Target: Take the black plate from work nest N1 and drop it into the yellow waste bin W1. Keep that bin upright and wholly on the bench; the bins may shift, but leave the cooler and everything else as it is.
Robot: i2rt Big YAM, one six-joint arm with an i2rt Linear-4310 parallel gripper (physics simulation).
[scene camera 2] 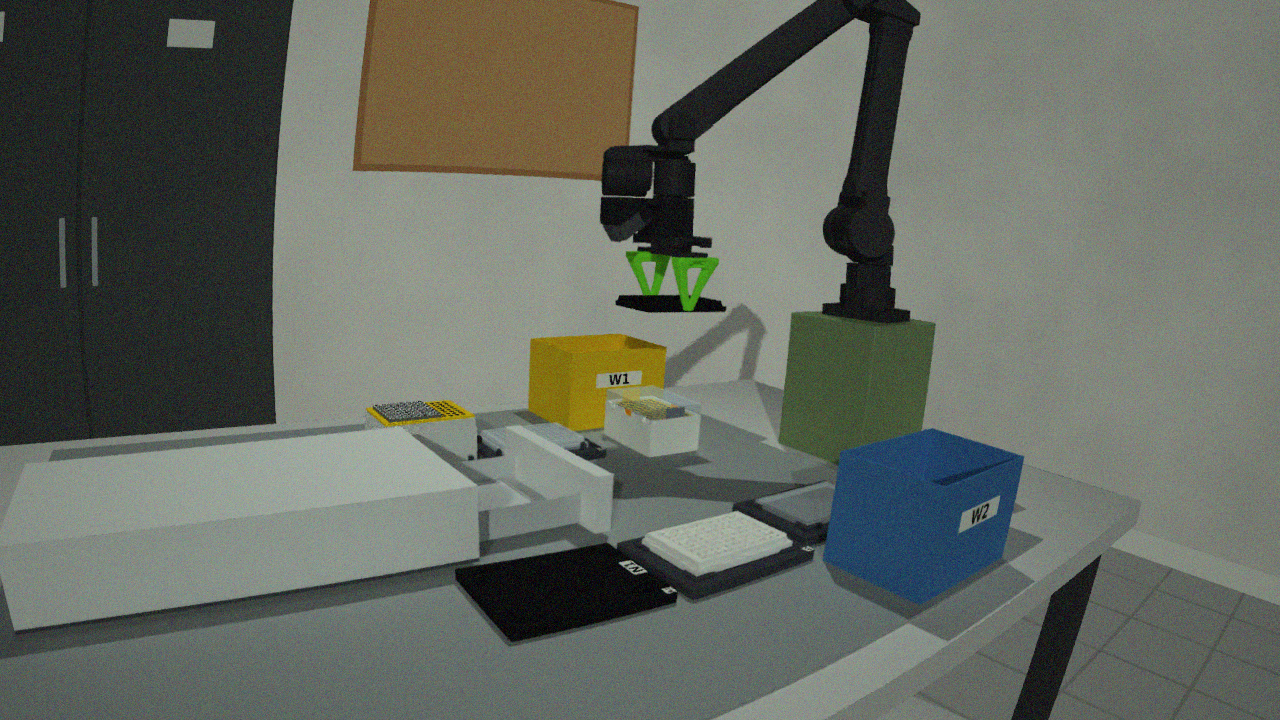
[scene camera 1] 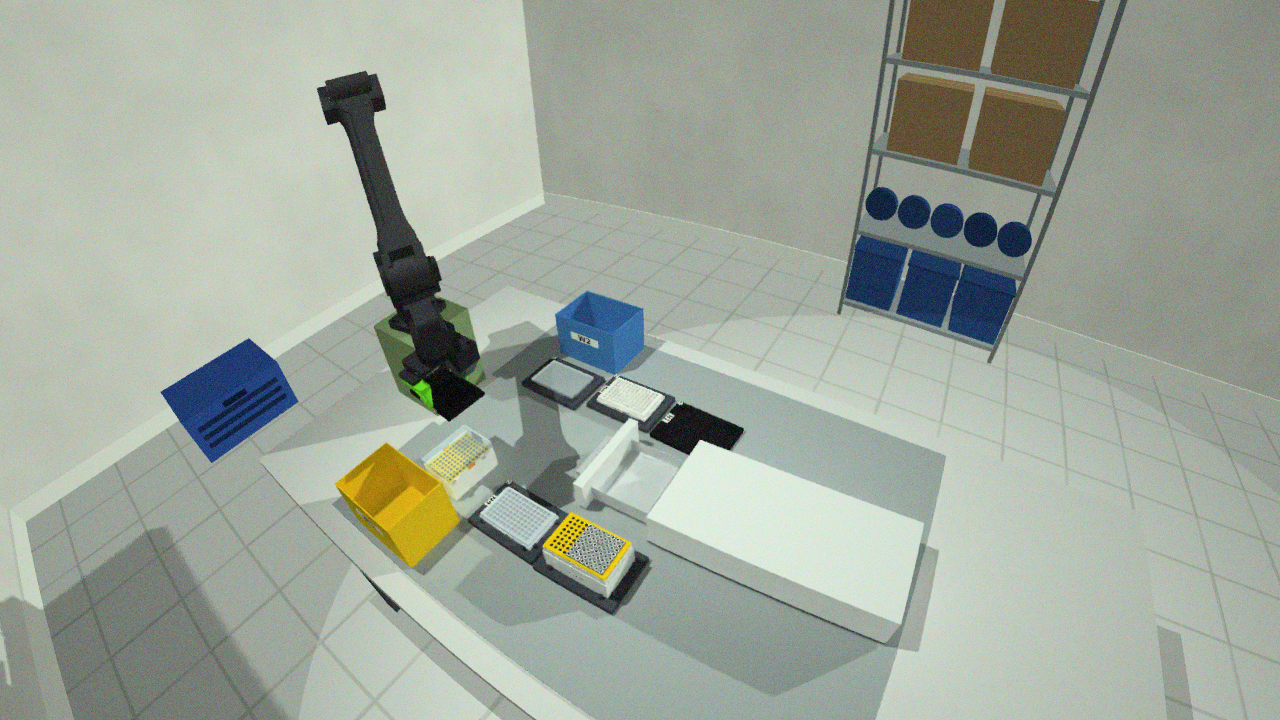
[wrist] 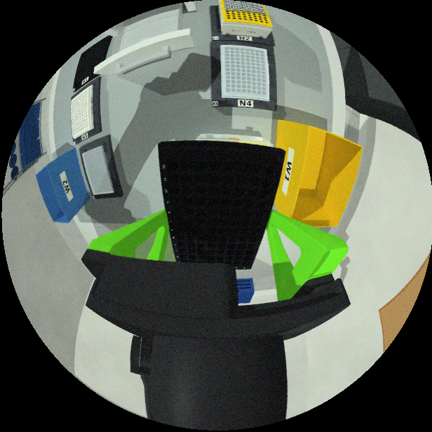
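Observation:
My gripper is shut on the black plate, with a green finger at each long side. The plate is about level, high above the bench near the pedestal. The yellow bin W1 stands upright on the bench. In the wrist view it shows right of the plate, which covers a little of its near side. The black nest, whose small label seems to read N1, lies flat with no raised plate visible.
A white tip box stands beside W1. Nest N4's pale plate and a yellow-topped rack are near. A large white box has an open drawer. Blue bin W2 stands upright.

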